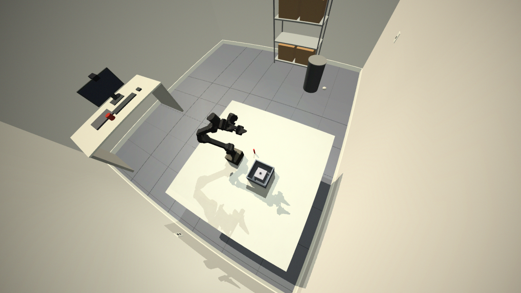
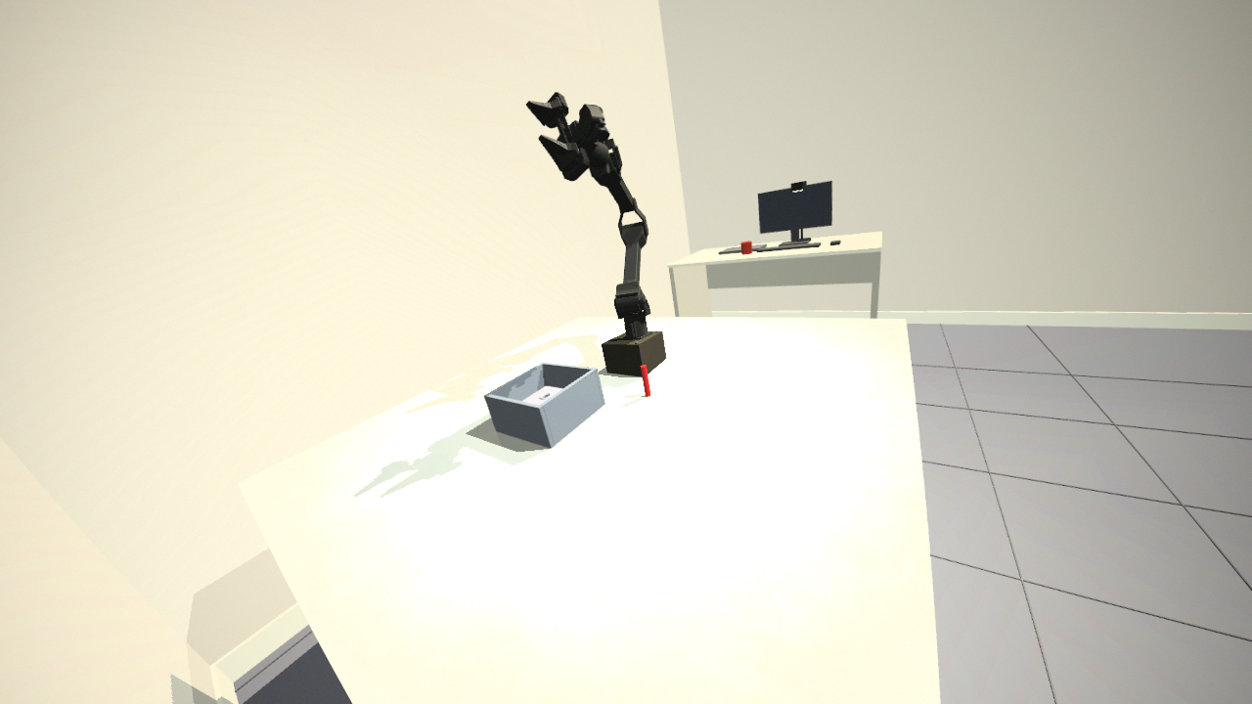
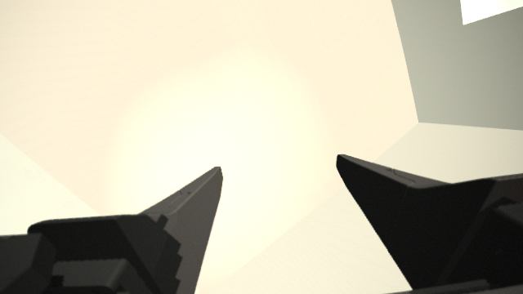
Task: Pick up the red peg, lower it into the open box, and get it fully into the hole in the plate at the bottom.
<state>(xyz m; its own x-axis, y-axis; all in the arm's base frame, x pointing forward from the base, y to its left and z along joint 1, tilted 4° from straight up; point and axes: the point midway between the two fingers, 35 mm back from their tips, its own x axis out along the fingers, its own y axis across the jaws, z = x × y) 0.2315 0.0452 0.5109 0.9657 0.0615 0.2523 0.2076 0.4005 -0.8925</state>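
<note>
My gripper tip is now 590 mm above the red peg, 100 mm to the right of it and 70 mm past it. The rest, counted from my gripper tip: pale plate: 580 mm below, 100 mm ahead, 60 mm to the right; grey box: 600 mm below, 100 mm ahead, 60 mm to the right.
</note>
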